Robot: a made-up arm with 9 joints. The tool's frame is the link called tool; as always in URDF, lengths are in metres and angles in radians. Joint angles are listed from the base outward.
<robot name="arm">
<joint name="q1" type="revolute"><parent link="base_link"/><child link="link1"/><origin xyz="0.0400 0.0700 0.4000" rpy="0.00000 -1.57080 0.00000"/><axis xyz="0 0 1"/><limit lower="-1.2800" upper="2.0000"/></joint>
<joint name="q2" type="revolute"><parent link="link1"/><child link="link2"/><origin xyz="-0.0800 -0.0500 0.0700" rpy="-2.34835 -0.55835 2.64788"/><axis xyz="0 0 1"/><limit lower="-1.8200" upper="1.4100"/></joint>
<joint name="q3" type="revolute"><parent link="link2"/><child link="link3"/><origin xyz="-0.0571 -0.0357 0.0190" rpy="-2.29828 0.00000 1.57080"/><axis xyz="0 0 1"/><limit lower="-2.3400" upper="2.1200"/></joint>
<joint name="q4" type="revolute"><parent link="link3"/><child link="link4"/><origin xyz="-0.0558 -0.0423 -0.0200" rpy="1.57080 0.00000 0.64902"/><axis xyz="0 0 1"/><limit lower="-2.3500" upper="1.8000"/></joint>
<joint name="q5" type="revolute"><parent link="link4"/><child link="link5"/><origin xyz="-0.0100 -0.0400 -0.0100" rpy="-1.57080 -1.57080 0.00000"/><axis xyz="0 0 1"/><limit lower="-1.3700" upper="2.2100"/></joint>
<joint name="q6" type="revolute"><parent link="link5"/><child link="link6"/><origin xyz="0.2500 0.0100 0.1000" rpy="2.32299 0.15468 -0.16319"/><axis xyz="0 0 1"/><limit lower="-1.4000" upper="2.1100"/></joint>
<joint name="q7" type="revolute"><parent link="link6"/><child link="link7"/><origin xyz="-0.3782 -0.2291 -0.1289" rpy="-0.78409 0.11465 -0.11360"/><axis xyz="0 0 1"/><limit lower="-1.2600" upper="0.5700"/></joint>
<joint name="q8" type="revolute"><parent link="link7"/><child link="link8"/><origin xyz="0.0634 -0.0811 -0.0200" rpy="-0.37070 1.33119 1.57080"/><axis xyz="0 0 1"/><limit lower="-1.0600" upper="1.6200"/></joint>
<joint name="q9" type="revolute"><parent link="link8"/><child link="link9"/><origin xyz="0.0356 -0.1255 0.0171" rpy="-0.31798 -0.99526 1.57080"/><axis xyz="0 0 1"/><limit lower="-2.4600" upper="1.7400"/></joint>
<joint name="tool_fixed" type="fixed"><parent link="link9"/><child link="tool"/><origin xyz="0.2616 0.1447 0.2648" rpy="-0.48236 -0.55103 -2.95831"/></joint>
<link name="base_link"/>
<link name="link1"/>
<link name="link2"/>
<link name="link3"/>
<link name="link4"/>
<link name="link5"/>
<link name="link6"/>
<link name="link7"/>
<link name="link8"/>
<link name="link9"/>
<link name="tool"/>
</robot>
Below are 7 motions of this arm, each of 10 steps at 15 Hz.
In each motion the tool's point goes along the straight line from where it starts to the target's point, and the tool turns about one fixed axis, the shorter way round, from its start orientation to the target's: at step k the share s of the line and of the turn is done. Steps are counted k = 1, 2, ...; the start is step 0. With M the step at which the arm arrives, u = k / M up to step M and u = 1 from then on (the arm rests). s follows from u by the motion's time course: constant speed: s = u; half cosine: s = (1 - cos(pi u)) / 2; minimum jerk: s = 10 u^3 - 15 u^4 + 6 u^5.
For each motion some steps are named. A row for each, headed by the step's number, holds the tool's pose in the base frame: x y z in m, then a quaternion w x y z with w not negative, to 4 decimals.
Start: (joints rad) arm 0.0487 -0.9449 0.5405 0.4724 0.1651 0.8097 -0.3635 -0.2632 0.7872
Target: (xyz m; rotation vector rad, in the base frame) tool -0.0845 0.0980 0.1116 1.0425 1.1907 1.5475
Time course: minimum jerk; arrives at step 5
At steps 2, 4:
2: -0.0110 0.0210 0.2022 0.7676 0.3197 0.3583 0.4245
4: -0.0783 0.0915 0.1193 0.4785 0.4151 0.4736 0.6119

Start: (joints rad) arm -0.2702 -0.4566 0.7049 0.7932 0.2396 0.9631 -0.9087 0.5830 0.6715
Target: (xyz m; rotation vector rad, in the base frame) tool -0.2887 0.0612 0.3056 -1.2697 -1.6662 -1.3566
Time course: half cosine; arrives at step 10
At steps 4, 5, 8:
4: -0.0196 0.2573 0.3000 0.2546 0.6217 0.4393 0.5964
5: -0.0831 0.2110 0.3013 0.1203 0.6102 0.5048 0.5987
8: -0.2494 0.0898 0.3048 0.2364 -0.5168 -0.6194 -0.5416

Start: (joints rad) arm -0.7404 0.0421 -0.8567 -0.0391 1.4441 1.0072 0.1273 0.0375 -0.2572
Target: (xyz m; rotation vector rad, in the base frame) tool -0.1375 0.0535 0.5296 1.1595 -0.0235 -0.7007
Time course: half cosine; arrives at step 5
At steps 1, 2, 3, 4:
1: -0.2171 0.1575 0.5299 0.8784 0.3713 -0.1736 -0.2459
2: -0.1951 0.1288 0.5298 0.8569 0.4201 -0.1294 -0.2695
3: -0.1679 0.0932 0.5297 0.8239 0.4772 -0.0738 -0.2966
4: -0.1459 0.0645 0.5296 0.7923 0.5206 -0.0283 -0.3169

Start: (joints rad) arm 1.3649 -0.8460 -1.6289 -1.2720 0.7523 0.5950 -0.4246 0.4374 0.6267
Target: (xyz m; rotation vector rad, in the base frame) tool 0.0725 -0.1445 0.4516 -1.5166 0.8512 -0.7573
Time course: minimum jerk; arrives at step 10
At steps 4, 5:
4: 0.0747 -0.1676 0.5835 0.4187 -0.7358 0.3509 -0.4002
5: 0.0741 -0.1614 0.5482 0.4646 -0.7155 0.3560 -0.3814

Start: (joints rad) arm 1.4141 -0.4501 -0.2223 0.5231 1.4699 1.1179 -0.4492 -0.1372 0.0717
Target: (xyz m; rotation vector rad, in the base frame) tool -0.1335 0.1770 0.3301 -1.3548 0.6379 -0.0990
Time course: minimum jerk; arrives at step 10
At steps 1, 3, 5, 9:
1: -0.1480 0.1079 0.4561 0.8808 -0.3655 0.2185 0.2071
3: -0.1457 0.1186 0.4365 0.8661 -0.4093 0.2322 0.1690
5: -0.1408 0.1421 0.3937 0.8227 -0.4992 0.2589 0.0838
9: -0.1336 0.1764 0.3312 0.7333 -0.6138 0.2894 -0.0428

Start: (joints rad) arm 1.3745 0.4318 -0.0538 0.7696 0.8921 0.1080 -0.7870 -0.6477 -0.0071
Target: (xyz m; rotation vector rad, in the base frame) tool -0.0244 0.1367 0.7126 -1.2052 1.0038 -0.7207
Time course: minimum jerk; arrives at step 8
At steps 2, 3, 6, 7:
2: -0.1298 0.0330 0.6819 0.8965 -0.3278 0.2731 -0.1197
3: -0.1096 0.0528 0.6878 0.8601 -0.3721 0.3100 -0.1603
6: -0.0366 0.1247 0.7091 0.6852 -0.5112 0.4258 -0.2966
7: -0.0263 0.1348 0.7121 0.6556 -0.5276 0.4394 -0.3141

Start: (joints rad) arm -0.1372 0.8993 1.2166 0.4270 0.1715 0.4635 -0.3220 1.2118 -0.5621
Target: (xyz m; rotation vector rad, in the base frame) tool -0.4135 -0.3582 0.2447 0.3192 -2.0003 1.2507
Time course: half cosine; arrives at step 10
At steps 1, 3, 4, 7, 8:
1: -0.3828 -0.0127 0.6465 0.7978 -0.0181 -0.4366 0.4155
3: -0.3885 -0.0771 0.5717 0.7348 0.0095 -0.5156 0.4406
4: -0.3929 -0.1264 0.5143 0.6807 0.0305 -0.5722 0.4564
7: -0.4070 -0.2852 0.3296 0.4772 0.0963 -0.7260 0.4857
8: -0.4105 -0.3244 0.2840 0.4212 0.1116 -0.7565 0.4877

